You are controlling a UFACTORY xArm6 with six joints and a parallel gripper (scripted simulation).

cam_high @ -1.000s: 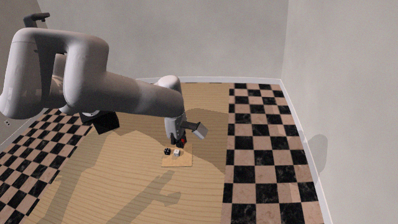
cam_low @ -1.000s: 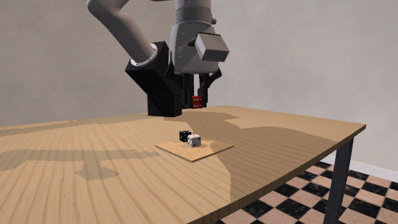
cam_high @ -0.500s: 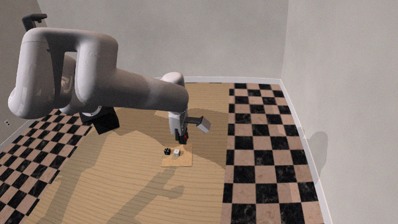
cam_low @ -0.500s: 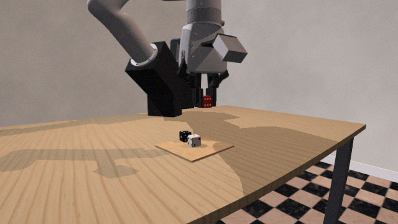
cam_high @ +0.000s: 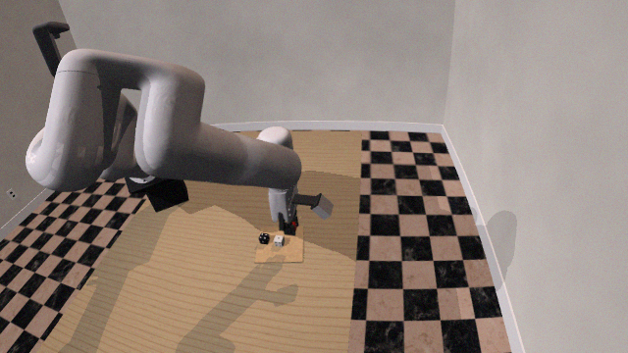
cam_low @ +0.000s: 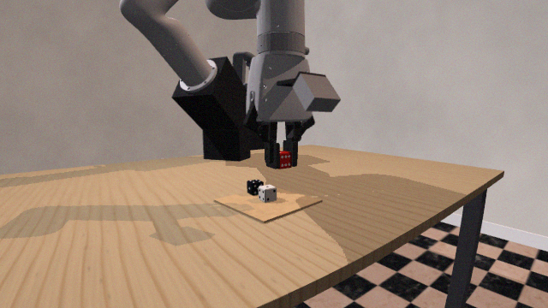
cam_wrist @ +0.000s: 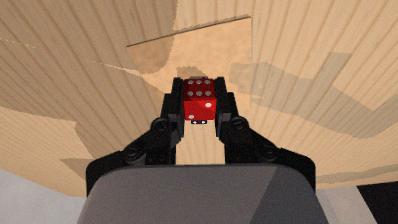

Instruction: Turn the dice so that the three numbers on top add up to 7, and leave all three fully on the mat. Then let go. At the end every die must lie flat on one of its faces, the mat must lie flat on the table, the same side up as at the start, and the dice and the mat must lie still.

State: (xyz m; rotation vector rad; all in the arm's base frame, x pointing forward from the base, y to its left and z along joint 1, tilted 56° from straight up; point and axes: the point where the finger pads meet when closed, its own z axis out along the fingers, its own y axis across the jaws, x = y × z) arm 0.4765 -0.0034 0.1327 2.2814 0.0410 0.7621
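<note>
Now: hand 50 mm past the white die, 10 mm to the right of it and 80 mm above it. From my hand the other things lie so: tan mat 50 mm behind, 10 mm to the left, 90 mm below; then red die 10 mm below; then black die 90 mm behind, 20 mm to the left, 80 mm below.
</note>
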